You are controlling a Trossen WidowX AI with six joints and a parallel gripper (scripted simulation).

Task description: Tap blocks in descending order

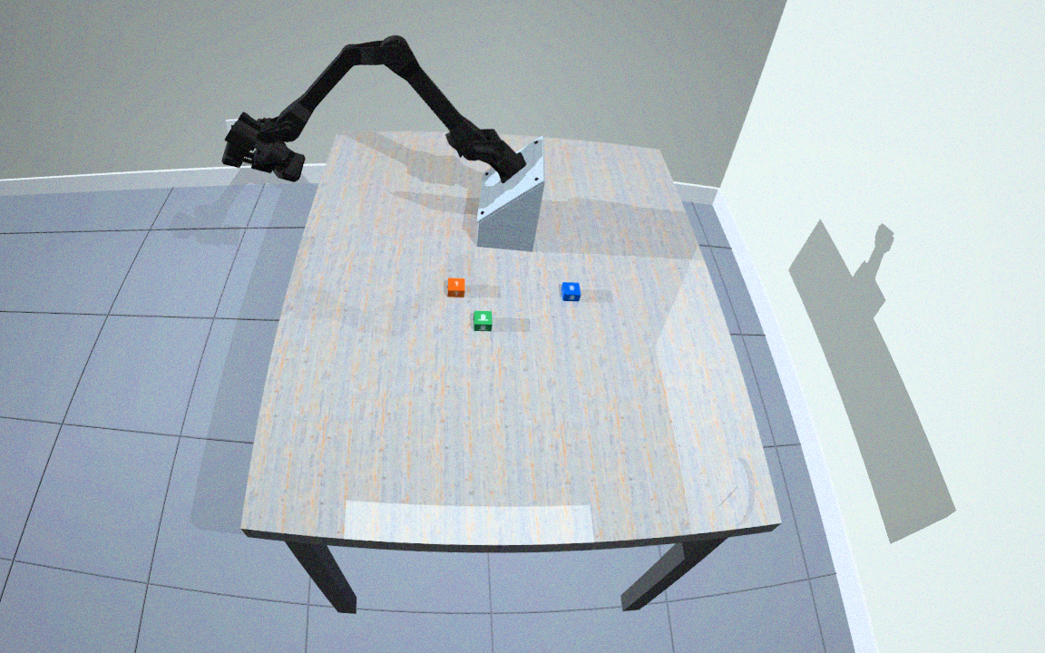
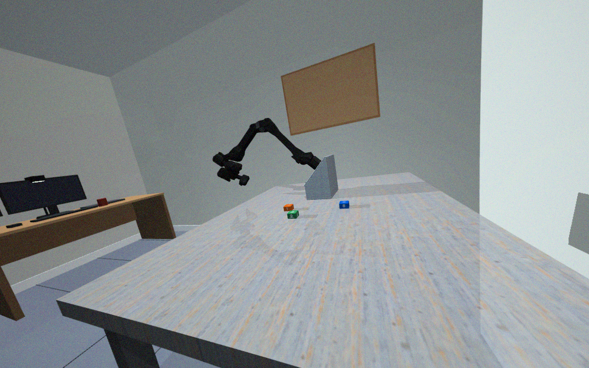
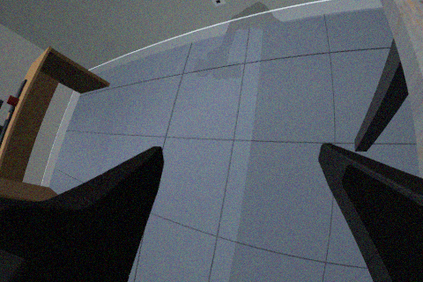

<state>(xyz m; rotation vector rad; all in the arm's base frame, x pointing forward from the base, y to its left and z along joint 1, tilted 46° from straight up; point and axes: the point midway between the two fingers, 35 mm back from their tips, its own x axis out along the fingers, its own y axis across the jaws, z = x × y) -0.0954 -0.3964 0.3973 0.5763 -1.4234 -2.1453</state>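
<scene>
Now: the green block 49 cm to the left of my gripper tip, 43 cm ahead of it and 9 cm below it. From my gripper tip the other things lie so: blue block 67 cm to the left, 37 cm ahead, 9 cm below; orange block 44 cm to the left, 34 cm ahead, 9 cm below.
</scene>
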